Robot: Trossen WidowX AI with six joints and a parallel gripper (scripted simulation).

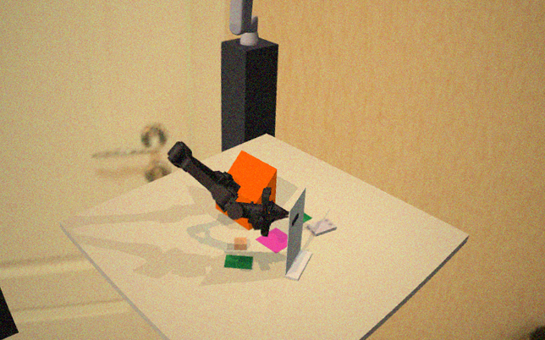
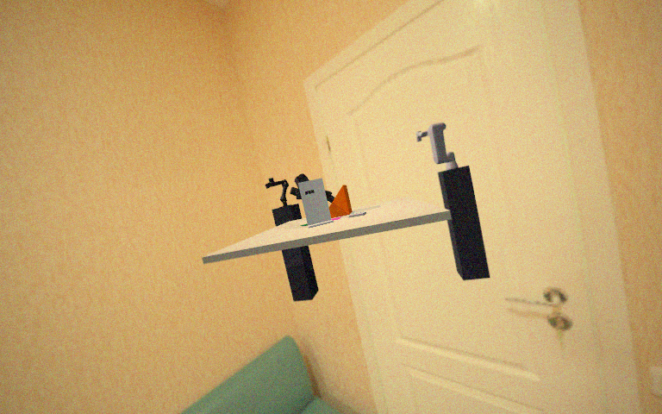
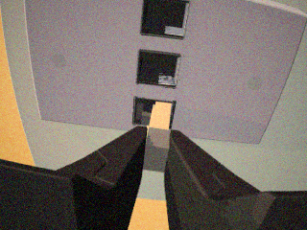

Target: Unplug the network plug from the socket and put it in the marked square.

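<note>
Right now my gripper tip is 13 cm past the magenta square, 6 cm to the right of it and 23 cm above it. Also, from my gripper tip: upright grey panel 4 cm ahead, 1 cm to the left, 9 cm below; network plug right at my gripper tip.
</note>
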